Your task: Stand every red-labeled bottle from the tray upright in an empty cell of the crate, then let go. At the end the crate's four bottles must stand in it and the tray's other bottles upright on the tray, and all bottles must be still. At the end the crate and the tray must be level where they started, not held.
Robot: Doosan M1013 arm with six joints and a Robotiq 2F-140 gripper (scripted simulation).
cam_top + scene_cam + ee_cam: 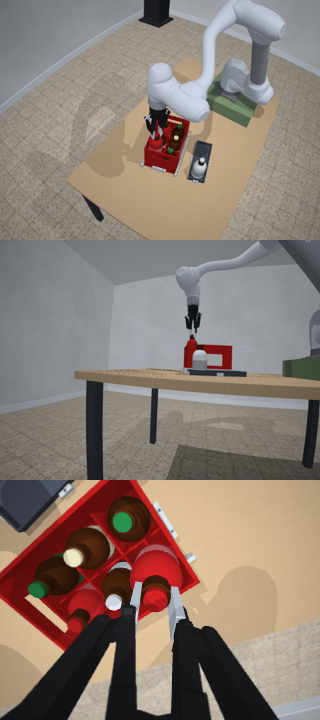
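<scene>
My gripper is now 90 mm past the red crate, 20 mm to the right of it and 190 mm above it. From my hand the other things lie so: grey-labeled bottle 70 mm behind, 250 mm to the left, 190 mm below.
</scene>
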